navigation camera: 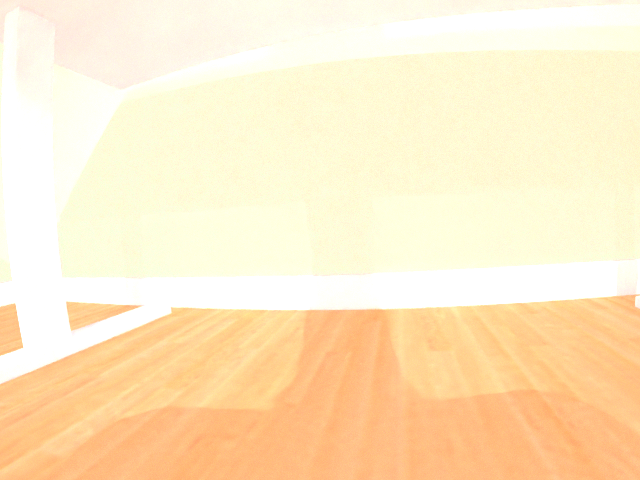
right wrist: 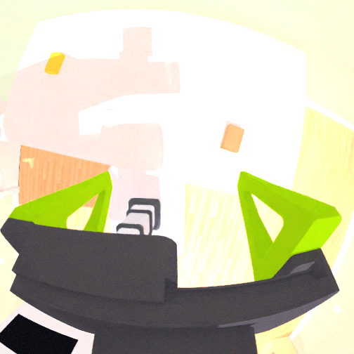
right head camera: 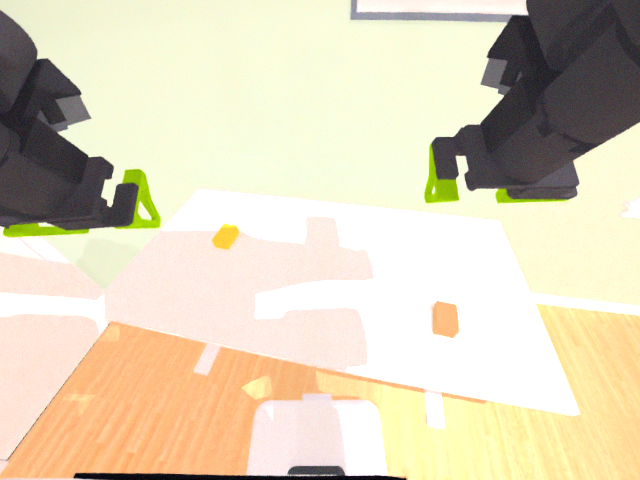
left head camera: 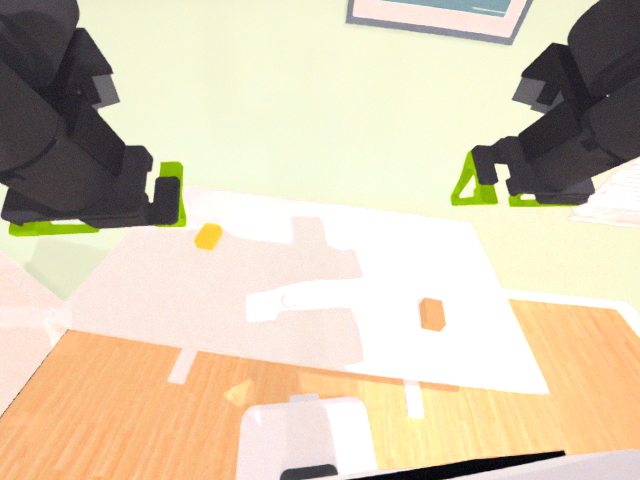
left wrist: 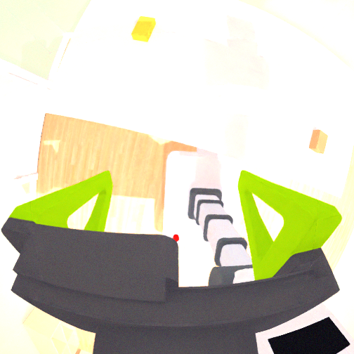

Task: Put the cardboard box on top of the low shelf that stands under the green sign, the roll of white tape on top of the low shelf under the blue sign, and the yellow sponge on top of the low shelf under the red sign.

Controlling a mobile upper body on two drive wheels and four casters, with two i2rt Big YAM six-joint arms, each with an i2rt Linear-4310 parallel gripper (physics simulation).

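Places are measured from the left arm's base along level axes (x ahead, y left, z up), in centimetres.
Pixels of known places: left gripper, fingertip midpoint: [right head camera: 123, 226] [left head camera: 142, 224]; right gripper, fingertip midpoint: [right head camera: 461, 198] [left head camera: 481, 202].
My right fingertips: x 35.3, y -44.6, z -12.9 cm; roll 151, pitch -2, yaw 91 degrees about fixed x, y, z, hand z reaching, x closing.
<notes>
For each thing: its middle in the pictures, then the offset to it from my right fingertips. Level surfaces: height alone.
- yellow sponge, body centre: [left head camera: 208, 236] [right head camera: 226, 236] dx +47.7, dy +59.5, dz -53.8 cm
- white table, surface height: dz -56.1 cm
- cardboard box, body centre: [right head camera: 444, 319] [left head camera: 432, 314] dx +8.9, dy -19.6, dz -53.6 cm
- white tape, body centre: [left head camera: 290, 301] [right head camera: 297, 300] dx +17.4, dy +27.3, dz -54.9 cm
- wooden floor, surface height: dz -128.1 cm
The yellow sponge [left head camera: 208, 236] [right head camera: 225, 237] [left wrist: 144, 29] [right wrist: 55, 63] lies towards the far left of a white table [left head camera: 170, 294] [right head camera: 180, 289] [right wrist: 270, 100]. The cardboard box [left head camera: 432, 314] [right head camera: 445, 319] [left wrist: 318, 141] [right wrist: 232, 138], small and brown, stands near its right side. A faint round outline, perhaps the white tape [left head camera: 288, 299], shows mid-table; glare hides its details. My left gripper [left head camera: 124, 217] [right head camera: 98, 217] [left wrist: 174, 177] and right gripper [left head camera: 504, 193] [right head camera: 478, 191] [right wrist: 175, 175] are open and empty, raised apart from these objects. The shelves and signs do not show.
My white base [left head camera: 305, 428] [right head camera: 317, 428] stands at the table's near edge. White table legs reach the wooden floor [left head camera: 118, 403] [navigation camera: 351, 413]. A white post [navigation camera: 33, 180] with a floor bar stands at left in the navigation view. A framed picture [left head camera: 429, 31] hangs on the pale wall.
</notes>
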